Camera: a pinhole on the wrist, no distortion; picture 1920 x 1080 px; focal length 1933.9 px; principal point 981.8 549.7 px. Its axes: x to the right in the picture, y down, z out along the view. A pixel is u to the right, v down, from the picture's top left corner.
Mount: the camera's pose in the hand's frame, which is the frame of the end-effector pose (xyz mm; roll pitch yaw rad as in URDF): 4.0 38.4 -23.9 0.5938 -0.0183 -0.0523
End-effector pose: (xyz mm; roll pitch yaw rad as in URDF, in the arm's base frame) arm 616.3 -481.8 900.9 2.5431 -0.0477 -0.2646
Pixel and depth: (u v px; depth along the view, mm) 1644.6 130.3 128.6
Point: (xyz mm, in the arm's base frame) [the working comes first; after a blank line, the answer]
In the camera's frame: 44.1 -27.9 128.6

663.0 -483.8 813.8
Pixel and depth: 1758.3 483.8 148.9
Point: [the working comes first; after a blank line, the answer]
In the camera's frame: 59.8 -5.1 148.9

673.1 -509.7 793.7
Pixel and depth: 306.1 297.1 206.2
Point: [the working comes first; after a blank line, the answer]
In the camera's frame: -72.0 -26.9 206.2

549.9 -458.5 735.8
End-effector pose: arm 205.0 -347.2 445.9 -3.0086 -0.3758 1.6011
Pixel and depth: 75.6 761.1 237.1
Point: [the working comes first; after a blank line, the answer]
In the camera's frame: -111.1 25.9 237.1

115.8 -394.3 240.7
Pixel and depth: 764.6 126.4 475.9
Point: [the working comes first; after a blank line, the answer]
In the camera's frame: -53.4 -104.2 475.9

-144.9 -328.5 170.1
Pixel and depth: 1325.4 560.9 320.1
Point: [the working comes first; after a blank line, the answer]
In the camera's frame: 56.9 1.9 320.1

28.6 -227.4 256.0
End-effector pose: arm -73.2 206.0 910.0 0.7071 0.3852 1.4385
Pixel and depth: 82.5 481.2 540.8
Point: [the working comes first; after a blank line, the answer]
In the camera's frame: -251.5 -19.2 540.8

364.3 -53.9 1140.0
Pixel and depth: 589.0 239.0 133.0
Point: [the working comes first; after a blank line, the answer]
In the camera's frame: -27.0 -21.4 133.0

11.1 175.6 941.8
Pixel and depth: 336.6 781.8 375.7
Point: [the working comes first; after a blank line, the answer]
In the camera's frame: -125.3 45.1 375.7

213.5 98.5 1103.2
